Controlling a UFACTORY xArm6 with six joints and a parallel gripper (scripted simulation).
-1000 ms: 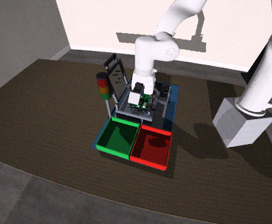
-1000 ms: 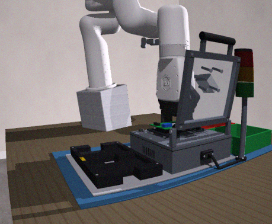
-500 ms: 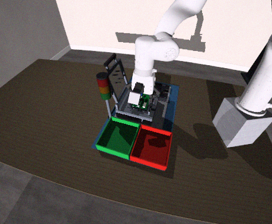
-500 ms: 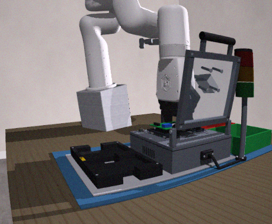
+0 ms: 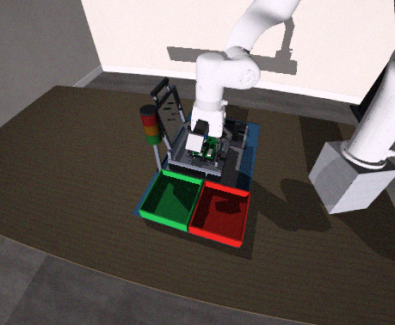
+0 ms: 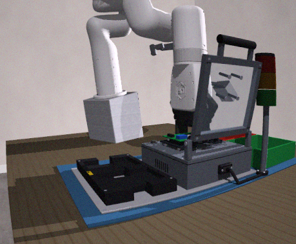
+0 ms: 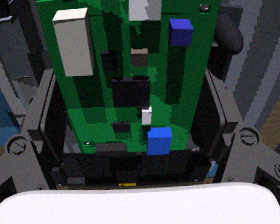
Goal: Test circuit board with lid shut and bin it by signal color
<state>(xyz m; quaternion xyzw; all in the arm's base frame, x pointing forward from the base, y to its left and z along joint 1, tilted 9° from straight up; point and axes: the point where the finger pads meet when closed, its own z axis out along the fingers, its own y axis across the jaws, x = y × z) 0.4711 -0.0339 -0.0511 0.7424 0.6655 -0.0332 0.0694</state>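
Now: the green circuit board right at my hand. The rest, counted from my hand: clear lid: 12 cm ahead, 10 cm above, 1 cm to the right; green bin: 19 cm to the left, 7 cm below, 7 cm ahead; plate: 1 cm to the left, 1 cm below, 1 cm ahead.
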